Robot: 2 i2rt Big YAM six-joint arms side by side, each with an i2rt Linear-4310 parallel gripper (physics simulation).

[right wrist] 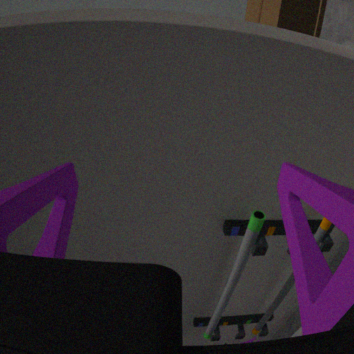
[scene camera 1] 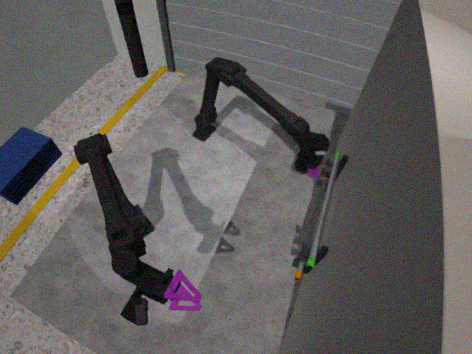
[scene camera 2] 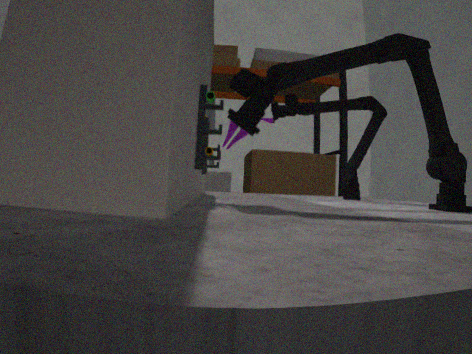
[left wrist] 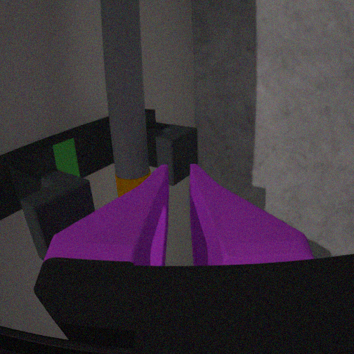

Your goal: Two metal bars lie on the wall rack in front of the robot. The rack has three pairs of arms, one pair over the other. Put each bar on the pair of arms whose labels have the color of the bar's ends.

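Frame: origin at the left arm's base, x ahead, y left, z up, level; metres.
Seen in the pictures: left gripper, fingertip midpoint: [scene camera 1: 316, 177] [scene camera 2: 224, 147]; right gripper, fingertip midpoint: [scene camera 1: 200, 303]; left arm's base at its link origin: [scene camera 1: 204, 132] [scene camera 2: 450, 210]; right arm's base at its link origin: [scene camera 1: 139, 230] [scene camera 2: 351, 199].
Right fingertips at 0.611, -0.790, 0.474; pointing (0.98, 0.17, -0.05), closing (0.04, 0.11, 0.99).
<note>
Pixels of each thing's top centre, then the offset from my right fingertips to it, as dx, dy, dz.
- bar with green ends, top centre: [scene camera 2: 211, 114] [scene camera 1: 327, 201] +0.153, +0.554, -0.171
- wall rack at its top centre: [scene camera 2: 212, 86] [scene camera 1: 339, 155] +0.113, +0.756, -0.137
- bar with orange ends, top centre: [scene camera 2: 211, 156] [scene camera 1: 314, 220] +0.148, +0.546, -0.326
A bar with green ends [scene camera 1: 324, 210] [scene camera 2: 210, 96] [right wrist: 235, 272] lies on the top pair of arms of the wall rack [scene camera 2: 200, 142] [left wrist: 95, 142], whose labels are blue in the right wrist view. A bar with orange ends [scene camera 1: 298, 274] [scene camera 2: 209, 151] [left wrist: 125, 100] [right wrist: 276, 300] lies on the lowest pair, whose label shows green. My left gripper [scene camera 1: 314, 172] [scene camera 2: 225, 147] [left wrist: 178, 175] is shut with nothing between its fingertips, beside the orange-ended bar near one end. My right gripper [scene camera 1: 186, 296] [scene camera 2: 268, 120] [right wrist: 177, 173] is open and empty, away from the rack.
The middle pair of arms [scene camera 2: 215, 131] holds no bar. The wall [scene camera 1: 385, 200] [scene camera 2: 110, 110] stands behind the rack. A blue box [scene camera 1: 25, 162] lies at the left of scene camera 1. A brown box [scene camera 2: 292, 172] and orange shelving [scene camera 2: 227, 70] stand farther back.
</note>
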